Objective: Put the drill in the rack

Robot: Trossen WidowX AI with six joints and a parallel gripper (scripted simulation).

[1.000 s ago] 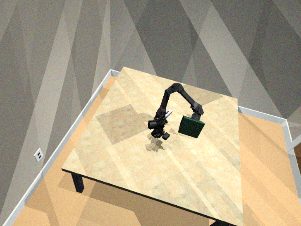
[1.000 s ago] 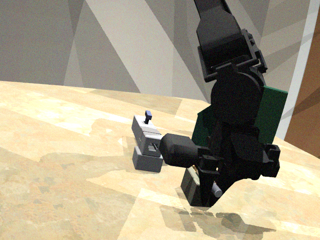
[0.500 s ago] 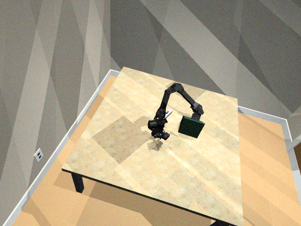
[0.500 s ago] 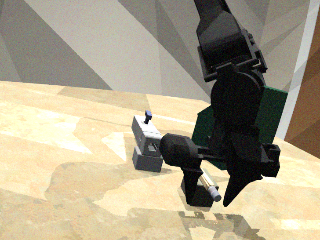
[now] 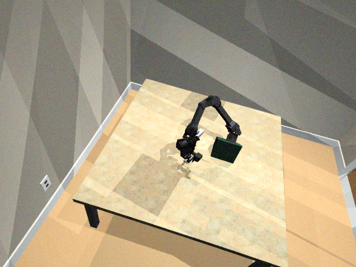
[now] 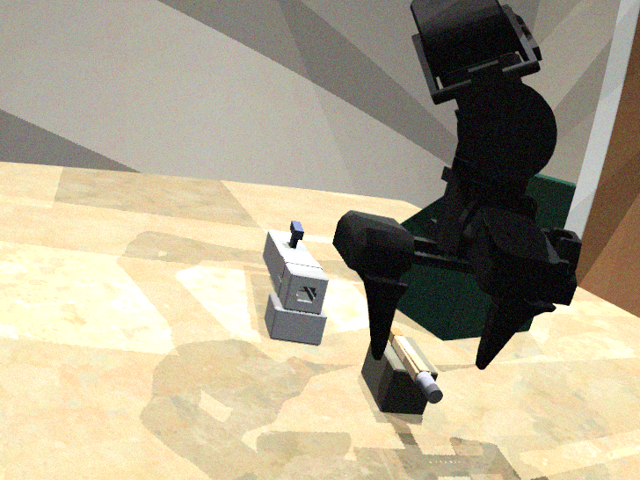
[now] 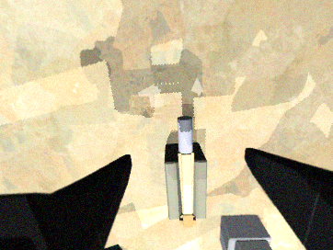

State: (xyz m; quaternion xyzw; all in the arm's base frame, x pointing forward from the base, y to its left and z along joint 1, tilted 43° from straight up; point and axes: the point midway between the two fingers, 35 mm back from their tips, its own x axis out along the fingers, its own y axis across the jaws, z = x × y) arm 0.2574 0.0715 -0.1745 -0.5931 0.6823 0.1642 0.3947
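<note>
Right now the drill is 30 mm to the right of my gripper tip, 10 mm below it and 10 mm behind it. The rest, counted from my gripper tip: grey holder (230 mm to the right, 20 mm below); rack (50 mm to the right, 40 mm below, 20 mm behind); dark key (250 mm to the right, 10 mm behind).
</note>
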